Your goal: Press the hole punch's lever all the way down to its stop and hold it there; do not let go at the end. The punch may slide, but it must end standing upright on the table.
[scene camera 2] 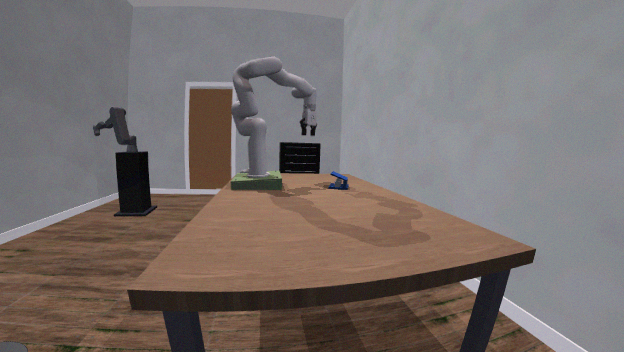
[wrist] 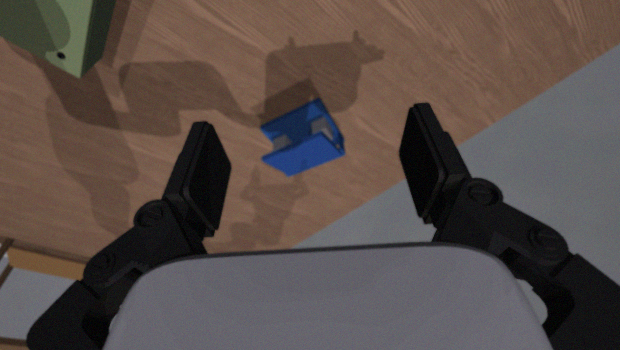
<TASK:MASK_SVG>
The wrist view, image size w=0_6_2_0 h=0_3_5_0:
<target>gripper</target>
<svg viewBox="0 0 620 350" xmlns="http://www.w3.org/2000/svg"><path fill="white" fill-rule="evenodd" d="M620 286L578 253L573 255L569 251L564 237L559 232L504 203L503 194L494 183L483 178L472 178L450 134L447 131L443 131L429 103L415 103L413 107L409 108L399 149L399 157L418 217L423 219L424 224L433 224L437 229L431 242L208 254L202 241L204 237L214 237L215 230L219 228L231 174L231 163L214 126L207 121L201 121L192 124L161 200L152 200L141 206L134 216L134 227L89 260L84 268L83 278L80 281L76 280L31 326L27 334L26 344L29 350L620 350ZM516 279L525 280L533 287L532 291L545 303L548 316L542 325Z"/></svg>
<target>blue hole punch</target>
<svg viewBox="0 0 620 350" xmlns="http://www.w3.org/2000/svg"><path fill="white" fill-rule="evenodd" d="M320 98L310 101L260 126L260 130L273 143L273 152L262 156L263 162L284 172L289 177L346 155L344 137Z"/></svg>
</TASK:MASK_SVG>
